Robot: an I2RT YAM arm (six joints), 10 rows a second.
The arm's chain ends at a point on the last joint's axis. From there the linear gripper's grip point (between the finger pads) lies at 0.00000 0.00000 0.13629 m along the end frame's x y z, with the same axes.
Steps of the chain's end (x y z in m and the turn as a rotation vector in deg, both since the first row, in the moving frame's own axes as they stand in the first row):
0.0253, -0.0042, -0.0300, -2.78, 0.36, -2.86
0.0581, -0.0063, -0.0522, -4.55, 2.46, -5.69
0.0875, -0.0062, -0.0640, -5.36, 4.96, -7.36
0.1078, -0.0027, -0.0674, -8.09, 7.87, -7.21
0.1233, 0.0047, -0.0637, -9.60, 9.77, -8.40
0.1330, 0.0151, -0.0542, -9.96, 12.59, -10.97
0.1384, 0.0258, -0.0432, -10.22, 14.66, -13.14
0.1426, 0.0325, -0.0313, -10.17, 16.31, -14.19
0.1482, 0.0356, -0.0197, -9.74, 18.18, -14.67
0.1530, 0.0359, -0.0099, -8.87, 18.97, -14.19
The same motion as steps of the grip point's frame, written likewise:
0.0263, 0.0024, -0.0302, -2.78, 0.36, -2.86
0.0645, 0.0042, -0.0528, -4.55, 2.46, -5.69
0.1001, 0.0057, -0.0651, -5.36, 4.96, -7.36
0.1276, 0.0152, -0.0700, -8.09, 7.87, -7.21
0.1479, 0.0255, -0.0676, -9.60, 9.77, -8.40
0.1646, 0.0355, -0.0595, -9.96, 12.59, -10.97
0.1752, 0.0456, -0.0497, -10.22, 14.66, -13.14
0.1832, 0.0513, -0.0389, -10.17, 16.31, -14.19
0.1930, 0.0526, -0.0284, -9.74, 18.18, -14.67
0.1992, 0.0508, -0.0189, -8.87, 18.97, -14.19

